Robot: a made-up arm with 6 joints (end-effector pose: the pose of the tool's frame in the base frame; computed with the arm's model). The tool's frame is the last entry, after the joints. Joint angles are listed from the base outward.
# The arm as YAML. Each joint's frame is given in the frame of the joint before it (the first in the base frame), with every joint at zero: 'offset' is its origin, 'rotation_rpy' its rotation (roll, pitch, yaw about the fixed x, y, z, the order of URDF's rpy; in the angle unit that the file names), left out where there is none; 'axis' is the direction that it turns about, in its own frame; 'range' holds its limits. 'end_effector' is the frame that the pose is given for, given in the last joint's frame.
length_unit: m
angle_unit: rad
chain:
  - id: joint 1
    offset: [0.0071, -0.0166, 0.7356]
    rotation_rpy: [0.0, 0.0, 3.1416]
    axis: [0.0, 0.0, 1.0]
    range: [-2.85, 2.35]
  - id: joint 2
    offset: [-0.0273, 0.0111, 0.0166]
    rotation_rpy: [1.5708, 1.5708, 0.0]
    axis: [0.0, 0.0, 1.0]
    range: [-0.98, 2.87]
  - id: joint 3
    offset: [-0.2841, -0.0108, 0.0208]
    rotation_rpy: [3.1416, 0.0, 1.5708]
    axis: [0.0, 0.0, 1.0]
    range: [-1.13, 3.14]
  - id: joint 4
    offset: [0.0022, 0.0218, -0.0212]
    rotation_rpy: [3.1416, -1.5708, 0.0]
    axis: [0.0, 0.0, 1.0]
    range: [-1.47, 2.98]
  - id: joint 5
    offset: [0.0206, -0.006, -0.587]
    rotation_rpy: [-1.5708, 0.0, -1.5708]
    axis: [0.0, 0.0, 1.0]
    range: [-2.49, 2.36]
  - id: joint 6
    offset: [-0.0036, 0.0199, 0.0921]
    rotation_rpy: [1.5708, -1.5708, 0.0]
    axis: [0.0, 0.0, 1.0]
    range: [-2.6, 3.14]
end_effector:
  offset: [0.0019, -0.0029, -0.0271]
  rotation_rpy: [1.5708, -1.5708, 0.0]
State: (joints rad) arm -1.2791 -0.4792 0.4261 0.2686 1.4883 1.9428
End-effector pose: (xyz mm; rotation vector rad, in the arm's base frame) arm 6.6 -254.0 1497.3 1.8030 -1.0024 -1.7341
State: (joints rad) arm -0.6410 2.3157 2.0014 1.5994 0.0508 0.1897
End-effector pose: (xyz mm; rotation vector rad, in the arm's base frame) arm 714.1 -504.5 445.2 -0.1695 -1.6663 1.8524
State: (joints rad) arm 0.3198 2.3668 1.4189 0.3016 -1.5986 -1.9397
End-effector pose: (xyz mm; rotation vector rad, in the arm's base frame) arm 536.3 64.7 42.1 -1.8070 -0.9764 -0.1870
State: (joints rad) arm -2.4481 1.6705 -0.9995 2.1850 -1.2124 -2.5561
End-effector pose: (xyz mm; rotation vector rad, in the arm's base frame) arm 186.2 61.3 352.8 -1.4888 0.0629 -1.2463
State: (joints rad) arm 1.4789 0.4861 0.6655 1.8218 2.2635 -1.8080
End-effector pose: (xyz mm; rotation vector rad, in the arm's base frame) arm -14.1 688.2 1172.9 2.8290 0.7848 0.5434
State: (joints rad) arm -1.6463 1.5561 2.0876 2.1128 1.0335 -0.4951
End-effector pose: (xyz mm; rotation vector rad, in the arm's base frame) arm 64.6 -830.5 1103.4 -0.5175 -1.5236 1.8327
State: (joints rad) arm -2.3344 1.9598 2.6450 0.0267 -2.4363 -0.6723
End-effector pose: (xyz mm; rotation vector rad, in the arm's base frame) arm -568.5 -498.7 939.1 -1.9655 0.0209 -2.2183
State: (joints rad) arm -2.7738 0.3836 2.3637 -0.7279 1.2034 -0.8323
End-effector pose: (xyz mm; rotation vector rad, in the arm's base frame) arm 10.3 68.1 1590.4 -0.5979 1.1574 -1.8247
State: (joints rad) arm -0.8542 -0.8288 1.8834 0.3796 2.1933 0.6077
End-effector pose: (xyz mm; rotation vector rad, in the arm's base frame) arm -502.4 468.8 1138.1 -0.2608 -1.9038 -0.4558
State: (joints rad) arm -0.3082 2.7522 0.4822 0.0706 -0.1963 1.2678
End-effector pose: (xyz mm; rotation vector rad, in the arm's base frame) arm -304.8 -7.1 17.4 1.1663 -0.7443 0.2047
